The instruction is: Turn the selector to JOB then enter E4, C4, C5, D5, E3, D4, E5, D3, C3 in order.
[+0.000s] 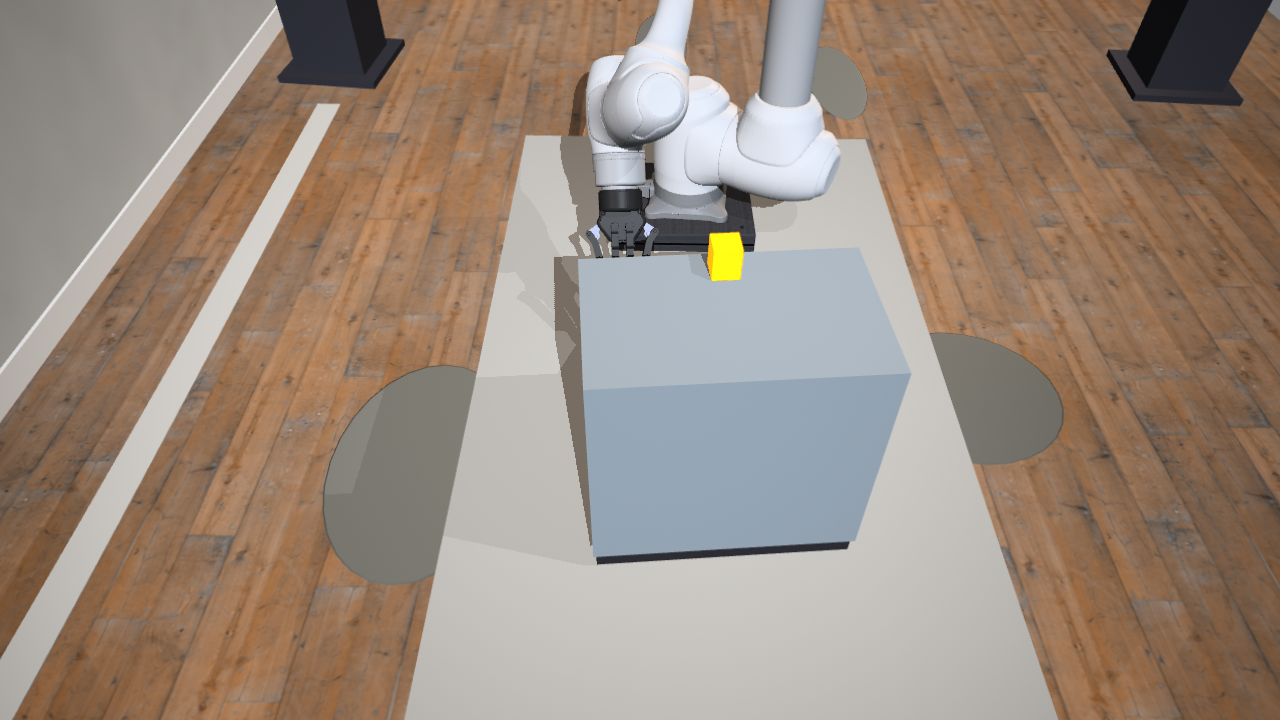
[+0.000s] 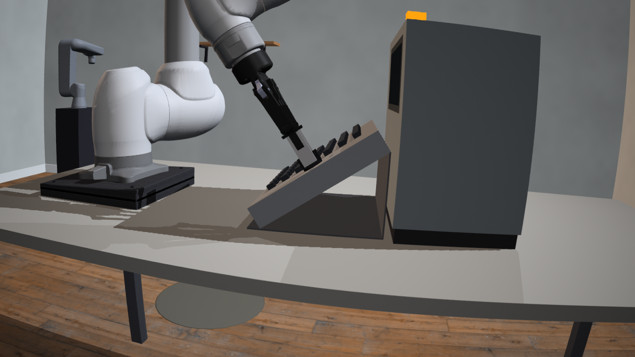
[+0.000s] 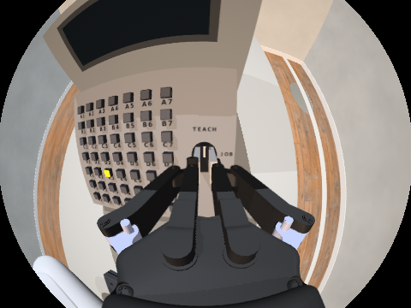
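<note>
Right now my hand is 2 cm short of the black selector knob and 2 cm above it. Also, from my hand: key 5 cm behind, 19 cm to the left, 5 cm below; sloped keypad panel 2 cm ahead, 12 cm to the left, 7 cm below.
</note>
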